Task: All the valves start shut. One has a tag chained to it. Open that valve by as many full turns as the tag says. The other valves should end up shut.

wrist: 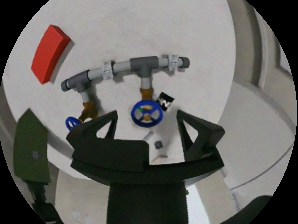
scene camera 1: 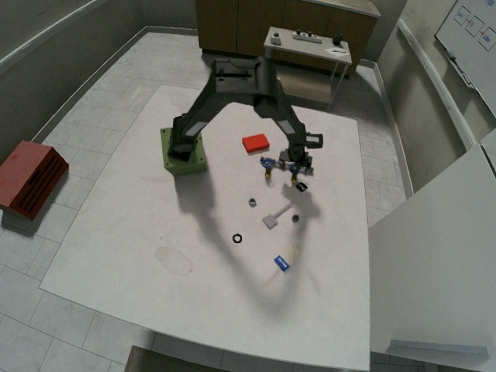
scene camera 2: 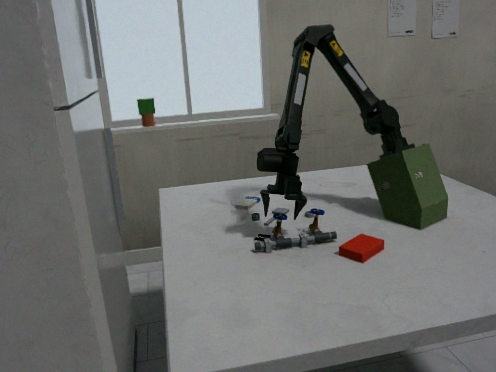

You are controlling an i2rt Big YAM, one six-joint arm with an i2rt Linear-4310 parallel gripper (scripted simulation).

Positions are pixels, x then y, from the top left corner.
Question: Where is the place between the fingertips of my gripper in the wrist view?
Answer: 147,113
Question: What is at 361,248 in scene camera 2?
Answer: A red block.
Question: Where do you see a red block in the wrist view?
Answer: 54,41
